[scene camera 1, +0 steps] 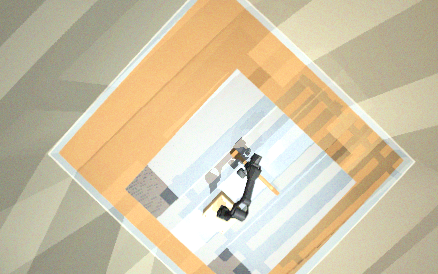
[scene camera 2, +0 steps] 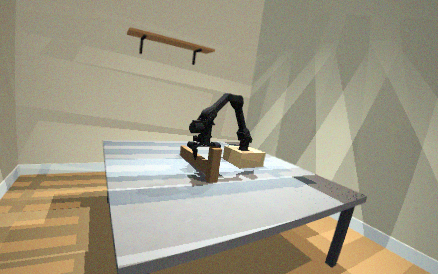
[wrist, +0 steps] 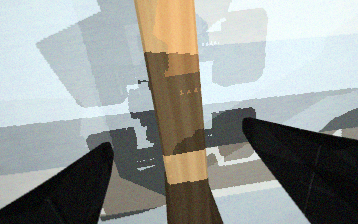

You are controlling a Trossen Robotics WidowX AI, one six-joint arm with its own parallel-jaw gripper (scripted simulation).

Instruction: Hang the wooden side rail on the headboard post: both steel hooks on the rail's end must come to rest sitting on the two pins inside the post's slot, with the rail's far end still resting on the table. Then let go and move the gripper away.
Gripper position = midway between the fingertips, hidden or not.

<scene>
My gripper (wrist: 179, 135) is open and holds nothing. Further things: a rail (wrist: 169, 42).
</scene>
